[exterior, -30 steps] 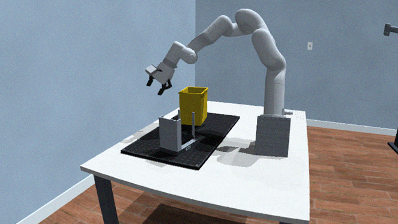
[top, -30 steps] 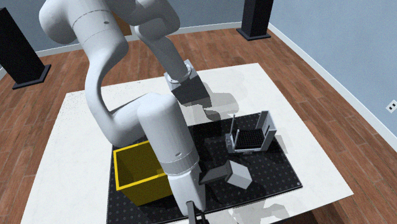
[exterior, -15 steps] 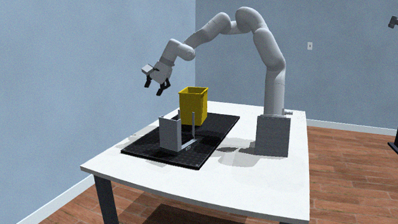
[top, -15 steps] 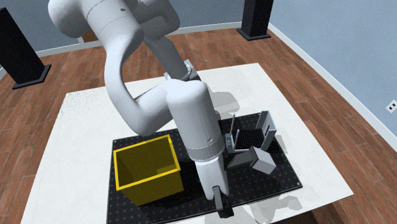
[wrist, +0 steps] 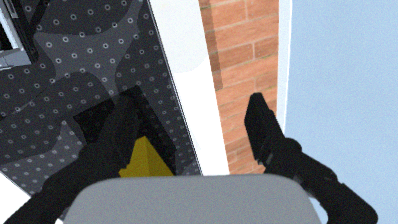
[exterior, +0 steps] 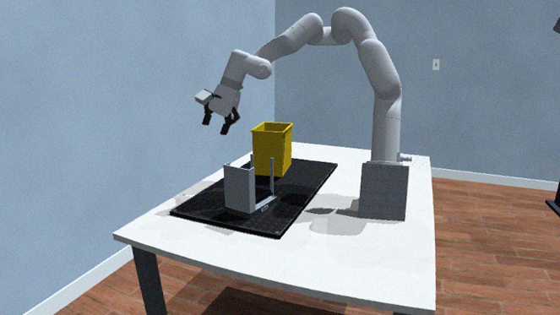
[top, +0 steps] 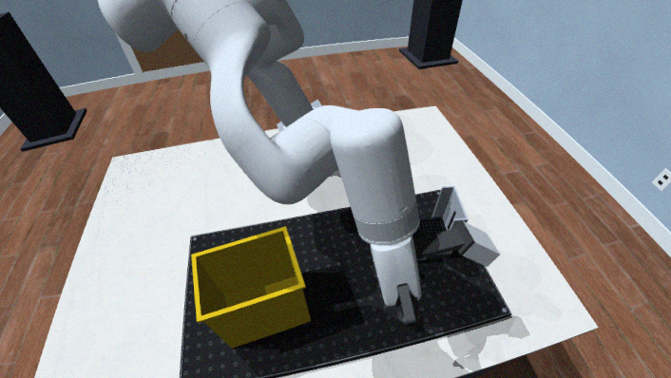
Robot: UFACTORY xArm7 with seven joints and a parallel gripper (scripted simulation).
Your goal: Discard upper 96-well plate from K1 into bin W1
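Right now my hand is 190 mm past the black 96-well plate, 160 mm to the right of it and 180 mm above it. The rest, counted from my hand: thin post: 250 mm behind, 110 mm to the left, 130 mm below; then yellow plastics bin W1: 150 mm behind, 230 mm to the right, 130 mm below; then tall grey back wall: 180 mm behind, 220 mm to the left, 130 mm below.
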